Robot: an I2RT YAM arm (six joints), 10 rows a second.
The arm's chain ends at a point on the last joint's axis. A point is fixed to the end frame.
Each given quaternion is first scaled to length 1.
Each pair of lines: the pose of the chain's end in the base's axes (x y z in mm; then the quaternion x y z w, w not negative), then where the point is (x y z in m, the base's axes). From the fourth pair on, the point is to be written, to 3 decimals.
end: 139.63 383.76 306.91 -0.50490 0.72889 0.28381 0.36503
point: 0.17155 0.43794 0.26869
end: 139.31 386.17 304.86 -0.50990 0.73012 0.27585 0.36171
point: 0.17131 0.43967 0.26577
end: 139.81 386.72 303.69 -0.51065 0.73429 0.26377 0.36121
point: 0.17278 0.43901 0.26378
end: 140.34 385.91 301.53 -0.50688 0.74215 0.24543 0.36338
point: 0.175 0.436 0.261
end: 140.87 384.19 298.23 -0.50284 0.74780 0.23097 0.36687
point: 0.178 0.433 0.257
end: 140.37 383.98 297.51 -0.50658 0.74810 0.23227 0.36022
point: 0.176 0.433 0.256
